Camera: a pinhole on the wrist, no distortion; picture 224 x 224 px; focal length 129.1 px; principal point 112.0 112.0 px. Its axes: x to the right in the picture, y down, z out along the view. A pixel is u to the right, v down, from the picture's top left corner.
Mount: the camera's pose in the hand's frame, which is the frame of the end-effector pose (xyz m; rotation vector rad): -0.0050 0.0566 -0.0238 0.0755 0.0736 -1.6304
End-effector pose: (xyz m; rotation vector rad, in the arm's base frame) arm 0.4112 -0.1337 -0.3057 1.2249 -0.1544 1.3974
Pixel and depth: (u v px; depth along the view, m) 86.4 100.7 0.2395
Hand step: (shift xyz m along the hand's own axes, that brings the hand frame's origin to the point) -0.0240 0.0826 0.2191
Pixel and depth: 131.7 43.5 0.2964
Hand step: -0.1659 -0.0066 0.2673
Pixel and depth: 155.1 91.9 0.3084
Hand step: -0.0604 -0.0718 0.2736
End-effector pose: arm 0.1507 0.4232 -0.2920 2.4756 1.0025 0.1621
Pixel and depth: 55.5 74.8 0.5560
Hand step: -0.1524 0.2559 0.5529
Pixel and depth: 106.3 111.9 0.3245
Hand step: -0.0057 0.0404 0.3006
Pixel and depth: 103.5 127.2 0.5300
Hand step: 0.0573 0.0377 0.5070
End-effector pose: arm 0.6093 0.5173 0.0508 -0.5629 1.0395 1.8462
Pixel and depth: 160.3 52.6 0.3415
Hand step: -0.1710 -0.0929 0.3044
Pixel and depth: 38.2 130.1 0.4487
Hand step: 0.0715 0.2655 0.4469
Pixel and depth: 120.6 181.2 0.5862
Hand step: 0.3039 -0.0564 0.5556
